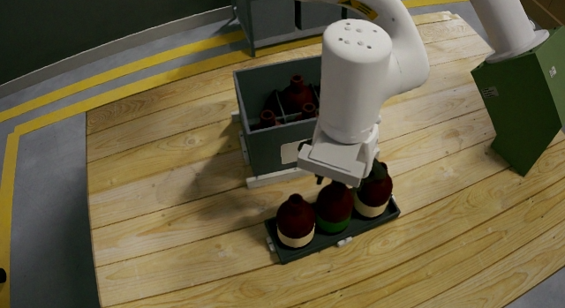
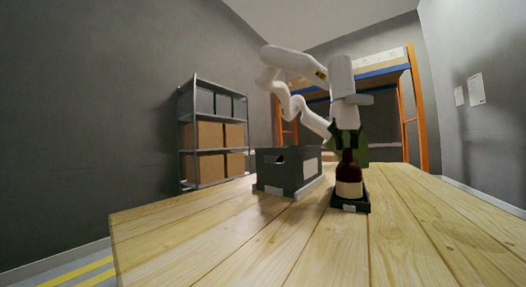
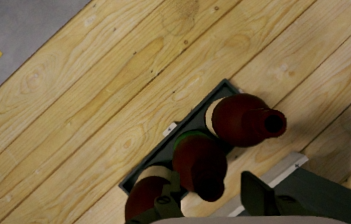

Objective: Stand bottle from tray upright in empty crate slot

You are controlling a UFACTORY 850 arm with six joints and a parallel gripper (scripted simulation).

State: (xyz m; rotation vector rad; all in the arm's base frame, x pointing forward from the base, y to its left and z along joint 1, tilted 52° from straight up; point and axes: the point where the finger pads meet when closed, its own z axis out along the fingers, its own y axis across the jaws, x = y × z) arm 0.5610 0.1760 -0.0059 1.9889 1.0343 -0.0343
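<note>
The bottle lies 9 cm below my hand. The rest, counted from my hand: crate: 23 cm to the right, 9 cm below, 3 cm behind; dark tray: 16 cm below.
</note>
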